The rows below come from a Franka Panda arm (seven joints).
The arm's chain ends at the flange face. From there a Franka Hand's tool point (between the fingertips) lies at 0.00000 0.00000 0.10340 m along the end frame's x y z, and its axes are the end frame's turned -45 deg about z.
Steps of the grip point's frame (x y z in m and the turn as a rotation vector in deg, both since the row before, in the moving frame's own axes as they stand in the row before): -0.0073 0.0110 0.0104 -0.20 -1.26 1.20; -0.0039 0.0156 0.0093 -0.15 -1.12 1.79; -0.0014 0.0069 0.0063 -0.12 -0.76 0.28; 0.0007 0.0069 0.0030 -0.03 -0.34 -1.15; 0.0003 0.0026 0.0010 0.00 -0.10 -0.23
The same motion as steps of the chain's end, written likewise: 0.0040 0.0111 0.0104 -1.03 -0.75 1.20; 0.0095 0.0122 0.0093 -0.90 -0.69 1.79; 0.0047 0.0047 0.0063 -0.62 -0.45 0.28; 0.0058 0.0039 0.0030 -0.26 -0.22 -1.15; 0.0022 0.0015 0.0010 -0.07 -0.07 -0.23
